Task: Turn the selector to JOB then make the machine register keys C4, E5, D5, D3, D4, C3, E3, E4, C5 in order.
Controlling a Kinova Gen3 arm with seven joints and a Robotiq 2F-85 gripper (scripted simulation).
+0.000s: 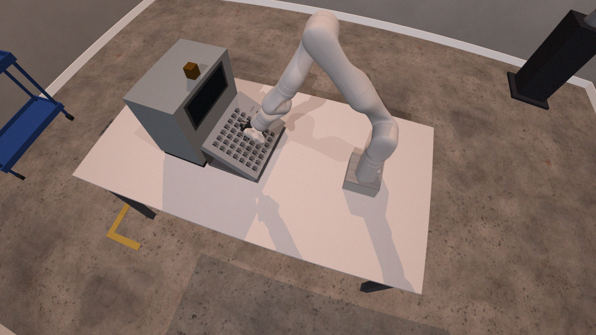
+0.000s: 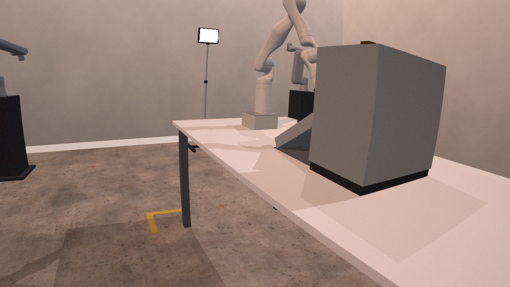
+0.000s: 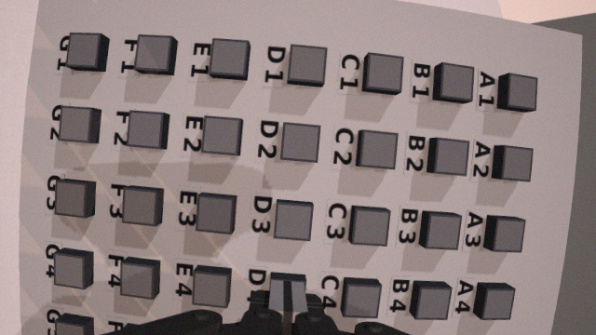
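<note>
Right now the key D5 is 20 mm ahead of my hand, 30 mm to the right of it and 30 mm below it. The rest, counted from my hand: key: 50 mm ahead, 10 mm below; key D3: 20 mm ahead, 30 mm to the left, 30 mm below; key E3: 10 mm behind, 30 mm to the left, 40 mm below.
</note>
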